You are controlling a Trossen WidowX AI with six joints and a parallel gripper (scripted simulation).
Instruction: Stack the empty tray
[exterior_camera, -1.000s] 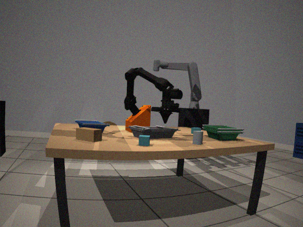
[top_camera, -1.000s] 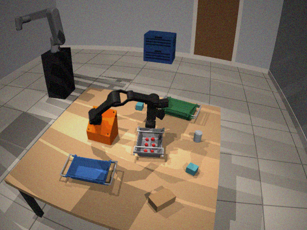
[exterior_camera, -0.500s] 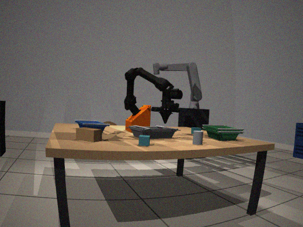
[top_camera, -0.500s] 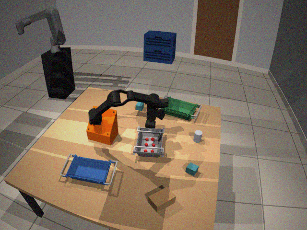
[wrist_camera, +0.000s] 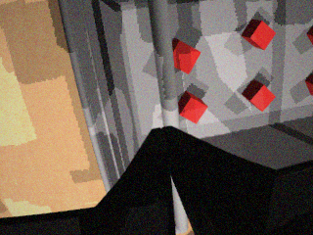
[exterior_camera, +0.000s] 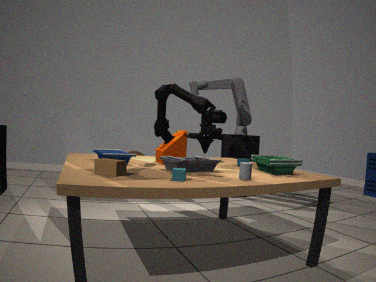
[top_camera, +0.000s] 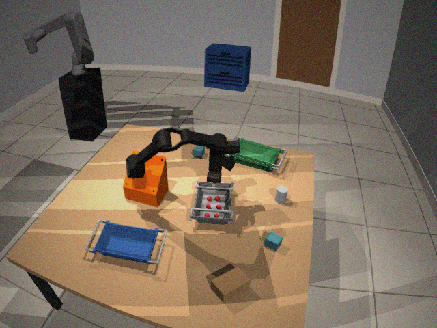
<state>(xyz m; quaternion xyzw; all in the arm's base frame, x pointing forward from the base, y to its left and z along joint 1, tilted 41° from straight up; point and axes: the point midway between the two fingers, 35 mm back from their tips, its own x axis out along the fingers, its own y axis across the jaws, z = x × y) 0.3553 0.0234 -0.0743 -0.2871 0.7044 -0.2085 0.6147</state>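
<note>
Now: the blue tray 28 cm behind my gripper tip, 43 cm to the right of it and 4 cm below it. The rest, counted from my gripper tip: tan box (17 cm ahead, 52 cm to the right, 6 cm below); then grey cylinder (32 cm ahead, 5 cm to the left, 5 cm below).
</note>
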